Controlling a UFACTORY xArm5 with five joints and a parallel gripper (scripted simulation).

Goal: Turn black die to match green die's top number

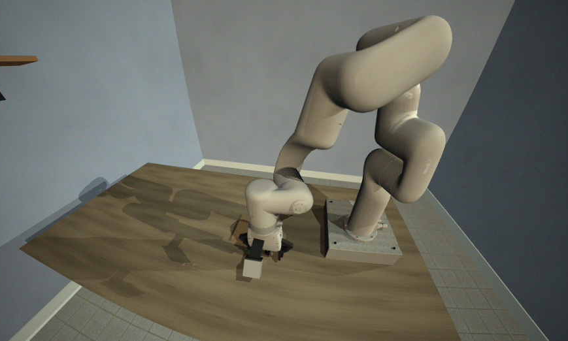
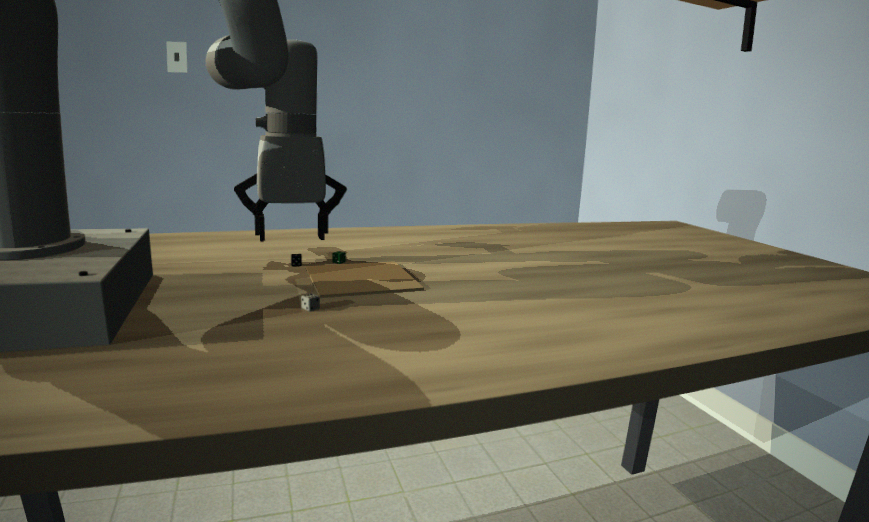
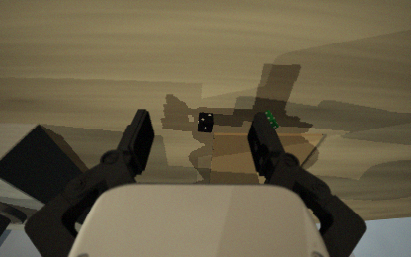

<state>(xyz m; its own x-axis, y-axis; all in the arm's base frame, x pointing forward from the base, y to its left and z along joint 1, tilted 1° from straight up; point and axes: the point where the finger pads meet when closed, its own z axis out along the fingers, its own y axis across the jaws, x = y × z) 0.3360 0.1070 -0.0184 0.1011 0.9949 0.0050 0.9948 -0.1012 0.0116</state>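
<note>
Now: the black die 2 cm to the right of my hand and 4 cm below it. From my hand the other things lie so: green die: 7 cm ahead, 3 cm to the right, 4 cm below; white die: 2 cm behind, 22 cm to the right, 4 cm below; tan mat: 8 cm ahead, 12 cm to the right, 4 cm below.
</note>
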